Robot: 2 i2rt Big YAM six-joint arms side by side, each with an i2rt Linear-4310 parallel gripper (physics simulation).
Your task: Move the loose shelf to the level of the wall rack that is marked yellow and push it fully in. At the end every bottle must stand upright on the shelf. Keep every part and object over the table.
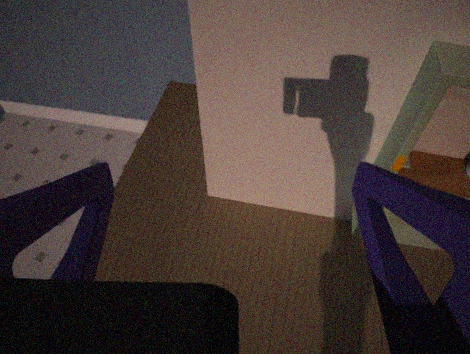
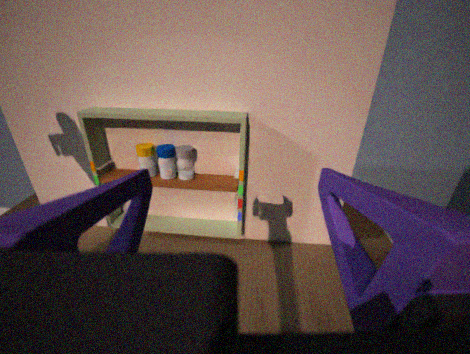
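Observation:
The wall rack is a pale green frame. The brown shelf lies across its inside; how deep it sits I cannot tell. On it stand upright a yellow-capped bottle, a blue-capped bottle and a grey-capped bottle. An orange-yellow mark is the top one on the post, above green, red and blue; the shelf's right end is near the orange-yellow and green marks. My left gripper is open, left of the rack. My right gripper is open and empty, before the rack's right side.
The brown table runs under the rack. A pale upright panel stands behind it. The table's left edge drops to a patterned floor. Arm shadows fall on the panel and table.

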